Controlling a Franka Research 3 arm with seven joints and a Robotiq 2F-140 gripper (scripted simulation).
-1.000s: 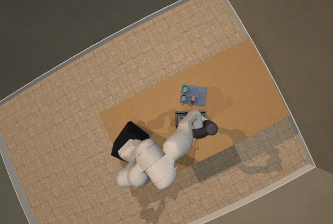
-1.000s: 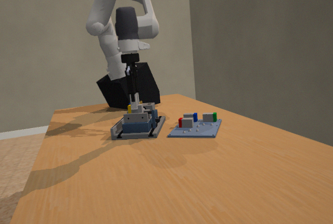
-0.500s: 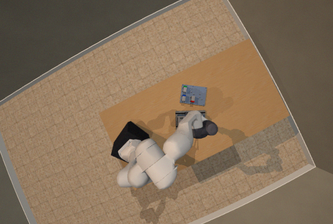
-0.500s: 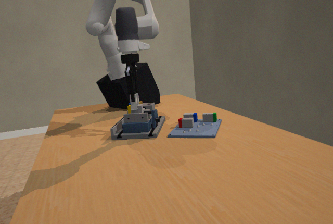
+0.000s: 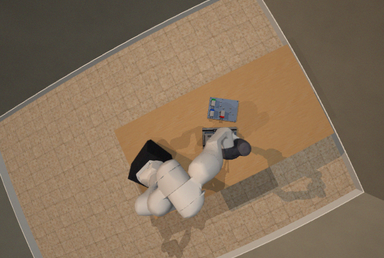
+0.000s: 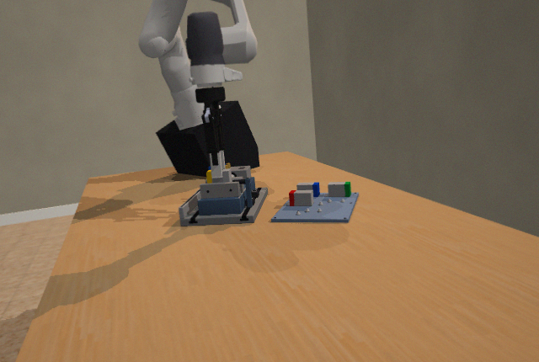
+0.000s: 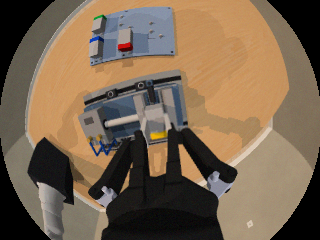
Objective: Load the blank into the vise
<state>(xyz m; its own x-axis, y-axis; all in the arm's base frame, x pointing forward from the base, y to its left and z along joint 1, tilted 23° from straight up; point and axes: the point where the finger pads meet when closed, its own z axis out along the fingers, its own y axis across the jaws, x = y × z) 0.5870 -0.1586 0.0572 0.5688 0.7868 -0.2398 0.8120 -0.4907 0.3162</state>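
Right now the yellow-ended blank is 4 cm below my hand. The rest, counted from my hand: infeed plate: 12 cm ahead, 23 cm to the left, 14 cm below; red-ended blank: 9 cm ahead, 20 cm to the left, 12 cm below; blue-ended blank: 2 cm ahead, 26 cm to the left, 12 cm below.
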